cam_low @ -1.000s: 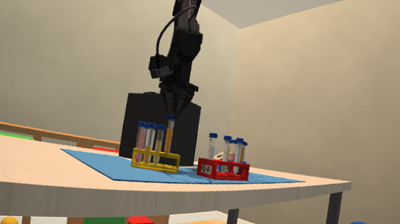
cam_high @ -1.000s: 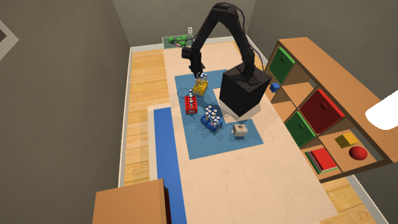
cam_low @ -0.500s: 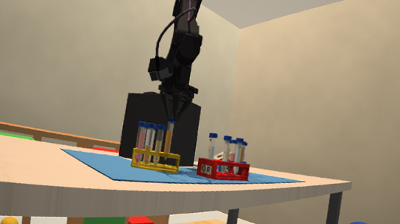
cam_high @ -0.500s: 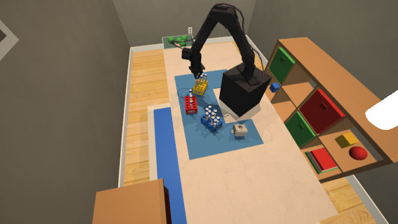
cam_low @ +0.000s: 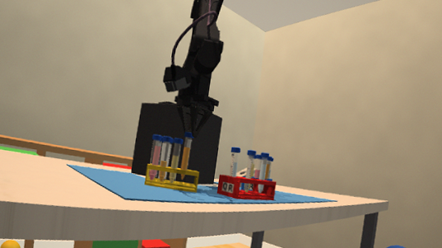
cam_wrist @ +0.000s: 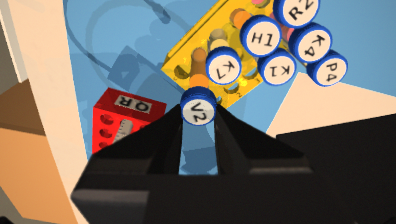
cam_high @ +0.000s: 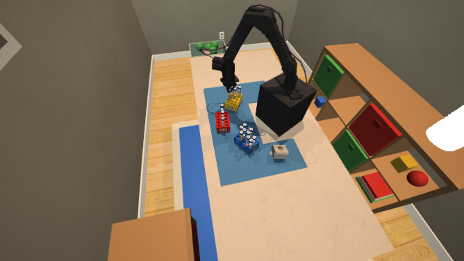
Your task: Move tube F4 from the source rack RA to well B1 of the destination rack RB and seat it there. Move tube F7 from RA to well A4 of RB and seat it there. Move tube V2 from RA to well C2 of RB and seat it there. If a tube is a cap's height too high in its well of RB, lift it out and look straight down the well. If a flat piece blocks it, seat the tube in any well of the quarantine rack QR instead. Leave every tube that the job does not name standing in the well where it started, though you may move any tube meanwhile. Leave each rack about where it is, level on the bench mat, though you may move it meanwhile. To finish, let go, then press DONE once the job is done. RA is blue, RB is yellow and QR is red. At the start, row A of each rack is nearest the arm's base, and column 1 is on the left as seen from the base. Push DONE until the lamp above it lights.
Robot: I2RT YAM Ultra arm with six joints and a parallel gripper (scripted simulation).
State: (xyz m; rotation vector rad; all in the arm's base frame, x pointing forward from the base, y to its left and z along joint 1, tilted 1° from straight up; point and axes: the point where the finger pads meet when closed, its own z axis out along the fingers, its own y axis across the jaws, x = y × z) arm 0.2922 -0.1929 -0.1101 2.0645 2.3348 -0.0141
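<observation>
Now: the tube R8 8 cm ahead of my hand, 9 cm to the left of it and 8 cm below it. Round my hand: red rack (9 cm ahead, 14 cm to the left, 12 cm below); then rack RB (4 cm behind, 1 cm to the right, 12 cm below); then tube (9 cm ahead, 14 cm to the left, 8 cm below).
</observation>
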